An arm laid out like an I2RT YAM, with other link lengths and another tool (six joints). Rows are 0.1 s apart.
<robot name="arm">
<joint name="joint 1" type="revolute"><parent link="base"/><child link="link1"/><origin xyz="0 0 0.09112" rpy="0 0 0"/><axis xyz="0 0 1"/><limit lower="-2.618" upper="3.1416"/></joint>
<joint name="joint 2" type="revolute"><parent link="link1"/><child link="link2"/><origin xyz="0.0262 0.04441 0.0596" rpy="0 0 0"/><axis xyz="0 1 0"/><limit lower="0" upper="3.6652"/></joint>
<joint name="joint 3" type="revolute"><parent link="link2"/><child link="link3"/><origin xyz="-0.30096 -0.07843 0" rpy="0 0 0"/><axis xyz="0 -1 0"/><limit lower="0" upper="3.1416"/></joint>
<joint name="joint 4" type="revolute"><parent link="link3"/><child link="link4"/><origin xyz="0.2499 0.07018 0.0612" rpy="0 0 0"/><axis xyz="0 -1 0"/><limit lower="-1.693" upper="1.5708"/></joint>
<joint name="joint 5" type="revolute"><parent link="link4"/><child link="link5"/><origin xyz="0.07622 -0.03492 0.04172" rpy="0 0 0"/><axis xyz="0 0 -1"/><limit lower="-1.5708" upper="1.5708"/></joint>
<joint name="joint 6" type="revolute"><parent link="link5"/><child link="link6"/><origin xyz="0.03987 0 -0.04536" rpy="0 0 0"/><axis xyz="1 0 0"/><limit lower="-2.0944" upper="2.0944"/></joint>
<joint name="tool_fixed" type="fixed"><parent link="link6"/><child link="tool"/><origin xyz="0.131 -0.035 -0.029" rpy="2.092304 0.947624 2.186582"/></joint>
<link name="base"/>
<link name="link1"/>
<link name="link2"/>
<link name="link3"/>
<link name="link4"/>
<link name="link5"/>
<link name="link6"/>
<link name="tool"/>
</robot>
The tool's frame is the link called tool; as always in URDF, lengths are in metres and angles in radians.
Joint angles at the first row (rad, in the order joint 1, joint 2, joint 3, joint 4, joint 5, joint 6):
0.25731, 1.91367, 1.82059, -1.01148, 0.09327, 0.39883
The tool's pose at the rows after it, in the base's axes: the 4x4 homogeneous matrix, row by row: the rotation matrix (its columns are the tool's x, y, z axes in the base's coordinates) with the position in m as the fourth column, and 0 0 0 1 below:
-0.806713 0.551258 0.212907 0.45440; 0.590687 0.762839 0.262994 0.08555; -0.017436 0.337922 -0.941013 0.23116; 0 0 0 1
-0.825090 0.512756 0.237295 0.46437; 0.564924 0.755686 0.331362 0.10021; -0.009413 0.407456 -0.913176 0.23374; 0 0 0 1
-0.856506 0.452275 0.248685 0.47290; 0.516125 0.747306 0.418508 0.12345; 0.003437 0.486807 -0.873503 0.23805; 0 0 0 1
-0.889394 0.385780 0.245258 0.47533; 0.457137 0.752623 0.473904 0.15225; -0.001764 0.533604 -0.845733 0.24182; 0 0 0 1
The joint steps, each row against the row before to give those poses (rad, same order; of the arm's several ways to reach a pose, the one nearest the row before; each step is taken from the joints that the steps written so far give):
-0.00154, 0.00838, -0.00305, 0.03508, -0.02060, -0.00229
0.00229, 0.00039, -0.00039, 0.05305, -0.06218, 0.00038
0.01259, 0.00039, 0.00000, 0.05760, -0.08278, -0.00115
0.03930, 0.00192, 0.00003, 0.04424, -0.04425, -0.00304

